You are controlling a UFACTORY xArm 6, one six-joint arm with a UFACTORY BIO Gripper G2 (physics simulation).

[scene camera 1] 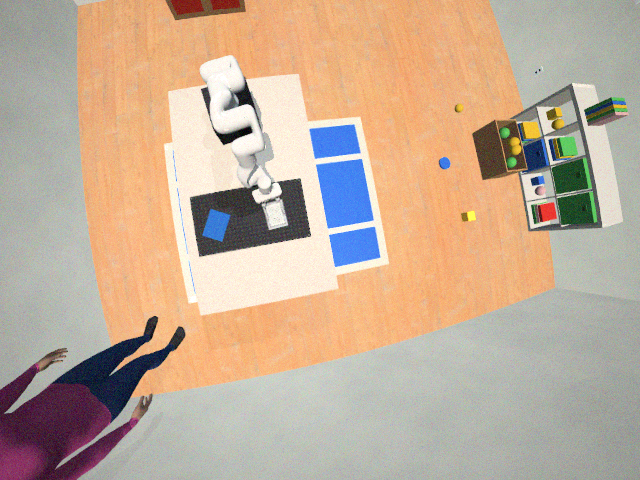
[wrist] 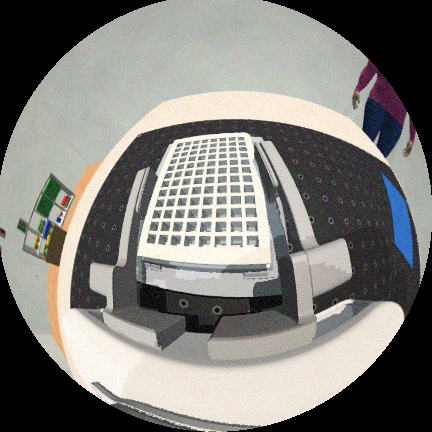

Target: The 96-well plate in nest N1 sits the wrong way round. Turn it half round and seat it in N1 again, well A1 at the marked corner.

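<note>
The white 96-well plate (scene camera 1: 276,212) (wrist: 205,200) lies flat in the light grey nest N1 (wrist: 200,284). Its grid of square wells faces up. My gripper (scene camera 1: 273,207) (wrist: 206,171) is shut on the plate, with one finger along each long side. In the wrist view the fingers reach past the near end of the plate, about halfway or more along it. The nest's marked corner and the plate's own A1 mark cannot be made out; the left finger covers the near left corner region.
A black perforated deck (scene camera 1: 242,242) (wrist: 340,200) lies on the pale table (scene camera 1: 268,279) under the nest. A flat blue rectangle (scene camera 1: 216,225) (wrist: 399,225) lies on the deck, to the left in the scene view and to the right in the wrist view. A person (scene camera 1: 67,403) is at the lower left.
</note>
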